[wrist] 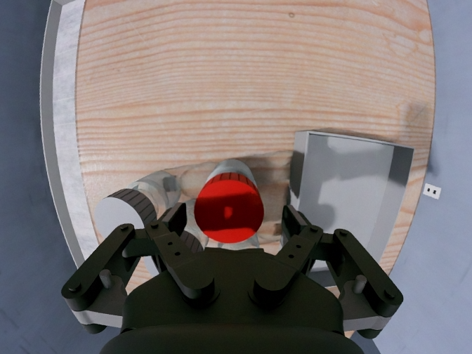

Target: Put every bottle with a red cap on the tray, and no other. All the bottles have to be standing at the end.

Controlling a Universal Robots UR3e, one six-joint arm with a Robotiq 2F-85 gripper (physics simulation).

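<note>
A clear bottle with a red cap stands between the spread fingers, slightly nearer the left finger, with a gap on each side. My gripper is open and holds nothing. The grey tray is at the right; its lower part is hidden behind the right finger and linkage. No bottle shows in the visible part of the tray. A bottle with a white-topped, dark-sided cap stands to the left. Another bottle with a dark-sided cap is mostly hidden behind the left finger and the gripper body.
The wooden table has a pale strip and a raised grey edge along its left side. A small white plate with two dark marks lies beyond the table's right edge. The gripper body hides the lower middle of the view.
</note>
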